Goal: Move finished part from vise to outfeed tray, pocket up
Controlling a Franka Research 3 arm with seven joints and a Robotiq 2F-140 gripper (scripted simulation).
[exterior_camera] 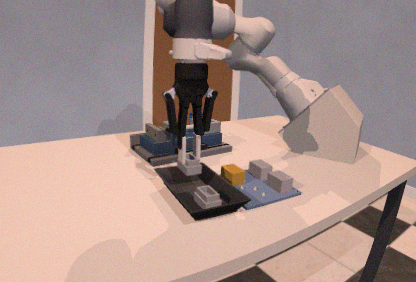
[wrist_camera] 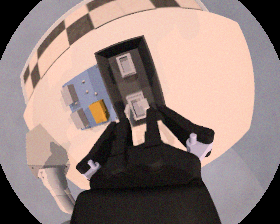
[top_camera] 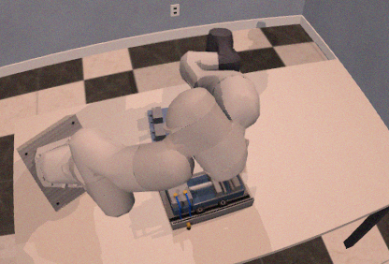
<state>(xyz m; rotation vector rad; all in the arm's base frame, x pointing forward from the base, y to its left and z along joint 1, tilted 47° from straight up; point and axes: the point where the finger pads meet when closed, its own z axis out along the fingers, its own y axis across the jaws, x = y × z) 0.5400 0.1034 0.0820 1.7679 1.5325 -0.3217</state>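
Right now my hand is 110 mm past the yellow block, 40 mm to the right of it and 90 mm above it. The rest, counted from my hand: blue vise (170 mm behind, 250 mm to the right, 70 mm below); then blue fixture plate (140 mm behind, 90 mm to the left, 110 mm below).
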